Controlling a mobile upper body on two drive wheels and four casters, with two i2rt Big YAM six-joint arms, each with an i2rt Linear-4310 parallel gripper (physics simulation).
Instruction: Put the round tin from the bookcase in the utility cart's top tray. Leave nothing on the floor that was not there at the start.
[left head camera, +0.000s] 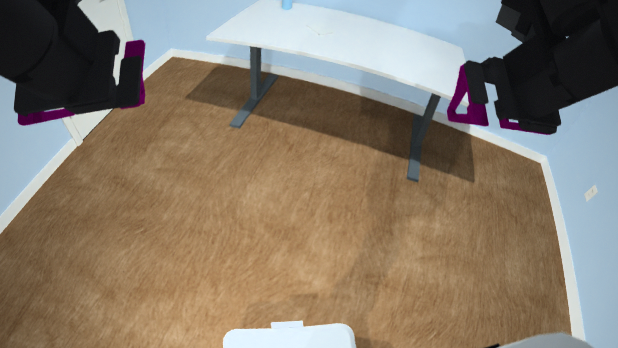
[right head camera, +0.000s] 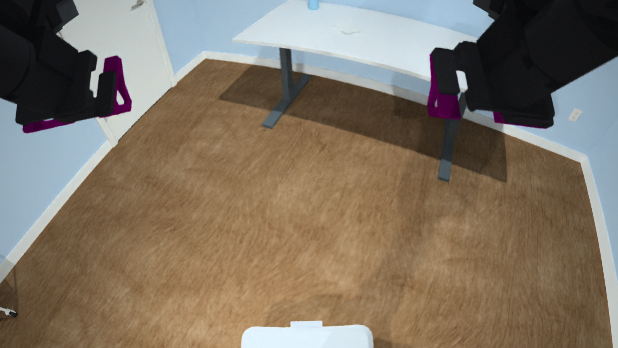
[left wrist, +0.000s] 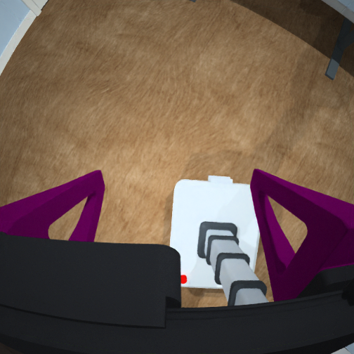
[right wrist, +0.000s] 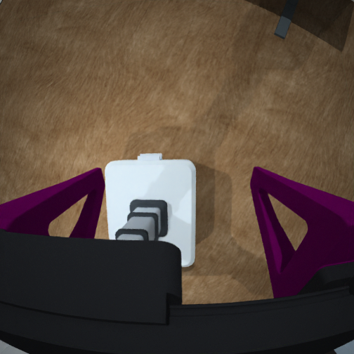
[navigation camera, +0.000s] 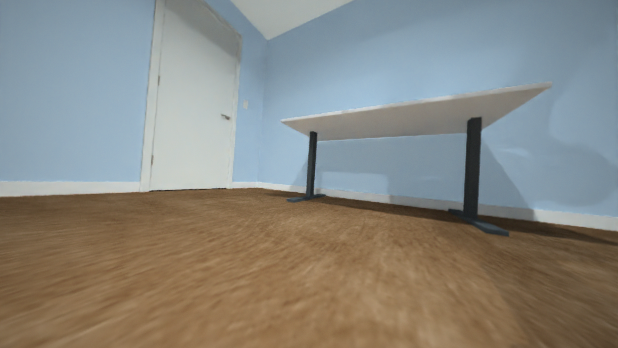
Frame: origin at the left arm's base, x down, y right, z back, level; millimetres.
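Seen in the pictures: left gripper, fingertip midpoint: (left head camera: 107, 104) (right head camera: 101, 112); right gripper, fingertip midpoint: (left head camera: 476, 119) (right head camera: 463, 113).
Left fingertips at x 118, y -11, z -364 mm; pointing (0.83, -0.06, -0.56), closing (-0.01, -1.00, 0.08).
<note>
A point is followed by its place in that frame.
The round tin, the bookcase and the utility cart's top tray do not show in these views. My left gripper (left head camera: 91, 111) @[x 118, y -11, z -364 mm] (right head camera: 80, 116) @[x 118, y -11, z -364 mm] (left wrist: 177, 177) is open, with no object between its fingers, and hangs high above the brown floor. My right gripper (left head camera: 494, 120) @[x 132, y 441, z -343 mm] (right head camera: 481, 114) @[x 132, y 441, z -343 mm] (right wrist: 177, 175) is open and empty too, at about the same height. In the right head camera it overlaps the right part of the white table.
A white table (left head camera: 350, 47) @[x 690, y 633, z -1579 mm] (right head camera: 380, 47) @[x 690, y 654, z -1567 mm] (navigation camera: 425, 117) @[x 715, y 923, z -1528 mm] on dark legs stands by the blue wall, with a light blue object (left head camera: 286, 4) @[x 645, y 312, z -2154 mm] (right head camera: 313, 4) @[x 643, y 316, z -2154 mm] on it. A white door (navigation camera: 195, 100) @[x 428, y -1203, z -1992 mm] is at left. A small white-and-black piece (right head camera: 8, 312) @[x 1326, y -1617, z -210 mm] shows at the lower left edge.
</note>
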